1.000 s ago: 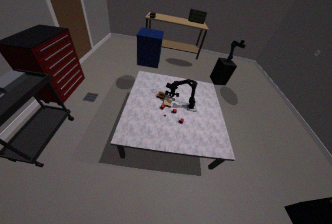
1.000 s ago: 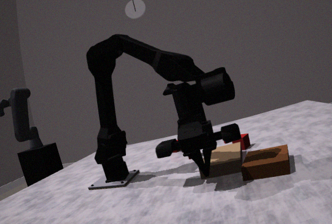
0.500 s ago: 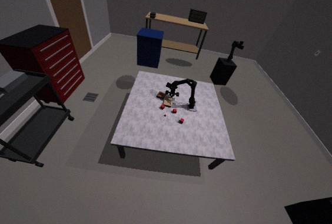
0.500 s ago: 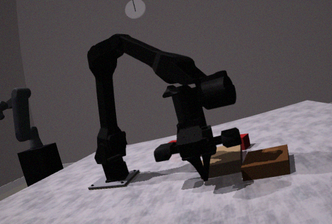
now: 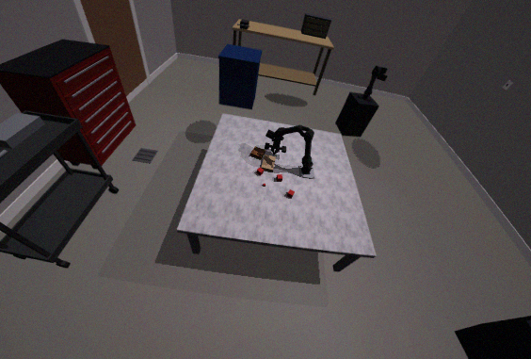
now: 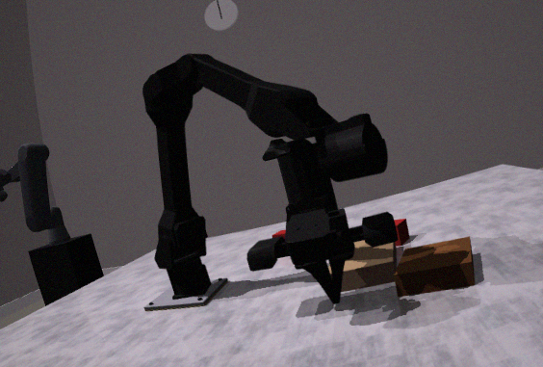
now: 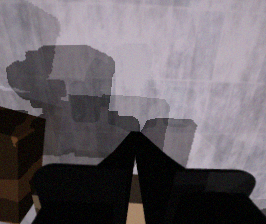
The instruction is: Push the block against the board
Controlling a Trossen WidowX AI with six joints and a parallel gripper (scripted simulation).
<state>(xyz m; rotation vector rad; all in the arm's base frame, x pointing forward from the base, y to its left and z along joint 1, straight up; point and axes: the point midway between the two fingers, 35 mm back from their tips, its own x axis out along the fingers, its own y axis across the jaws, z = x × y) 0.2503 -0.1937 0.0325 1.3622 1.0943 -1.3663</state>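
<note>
The tan board lies 60 mm ahead of my gripper tip, 120 mm to the left of it and 10 mm above it. Round my gripper tip: square block 140 mm ahead, 10 mm above.
</note>
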